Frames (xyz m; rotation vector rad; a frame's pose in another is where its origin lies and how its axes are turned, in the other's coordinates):
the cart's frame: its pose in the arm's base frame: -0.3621 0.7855 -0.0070 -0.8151 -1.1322 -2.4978
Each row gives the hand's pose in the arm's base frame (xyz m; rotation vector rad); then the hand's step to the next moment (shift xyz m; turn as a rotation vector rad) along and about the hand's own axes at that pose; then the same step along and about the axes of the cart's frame.
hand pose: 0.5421 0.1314 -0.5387 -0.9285 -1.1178 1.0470
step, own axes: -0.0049 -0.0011 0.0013 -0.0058 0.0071 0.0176
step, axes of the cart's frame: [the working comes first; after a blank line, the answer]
step, axes of the arm's base frame: -0.0016 -0.0049 0.0001 -0.0191 -0.0027 -0.0047

0.0015 0.0026 -0.0043 0.0126 -0.0099 -0.0117
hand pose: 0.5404 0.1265 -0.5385 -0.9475 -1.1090 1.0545
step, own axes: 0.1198 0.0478 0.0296 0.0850 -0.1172 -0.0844
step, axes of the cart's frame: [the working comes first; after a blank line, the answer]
step, axes of the arm's base frame: -0.0237 0.1295 -0.0134 0.1124 0.0485 0.1145

0.0083 -0.1036 0.0819 -0.0228 0.0889 0.1403
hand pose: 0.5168 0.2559 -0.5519 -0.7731 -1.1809 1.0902
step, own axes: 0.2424 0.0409 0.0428 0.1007 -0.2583 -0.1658
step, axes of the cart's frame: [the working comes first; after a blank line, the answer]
step, axes of the arm's base frame: -0.0477 0.2393 0.0521 0.2267 0.0236 0.2289

0.0643 -0.1474 0.1908 -0.0455 0.2265 0.2257
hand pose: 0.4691 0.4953 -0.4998 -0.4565 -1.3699 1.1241
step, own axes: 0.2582 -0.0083 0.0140 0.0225 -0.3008 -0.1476
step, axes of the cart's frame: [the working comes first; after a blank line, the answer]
step, axes of the arm's base frame: -0.0558 0.2055 0.1470 0.2393 -0.0664 0.2261

0.1283 -0.0722 0.2127 -0.0554 0.2895 0.1609
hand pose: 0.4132 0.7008 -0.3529 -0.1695 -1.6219 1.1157
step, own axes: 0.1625 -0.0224 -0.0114 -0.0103 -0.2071 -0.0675
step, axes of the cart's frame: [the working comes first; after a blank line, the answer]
step, axes of the arm's base frame: -0.0436 0.0945 0.1273 0.1466 -0.0810 0.1397

0.1090 -0.0058 0.1230 -0.0324 0.2044 0.0687
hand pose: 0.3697 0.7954 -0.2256 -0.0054 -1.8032 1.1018
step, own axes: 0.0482 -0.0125 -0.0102 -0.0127 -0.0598 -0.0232
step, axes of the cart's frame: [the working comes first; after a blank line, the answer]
step, axes of the arm's base frame: -0.0119 0.0212 0.0446 0.0501 -0.0253 0.0336

0.0357 0.0074 0.0354 -0.0195 0.0598 0.0178
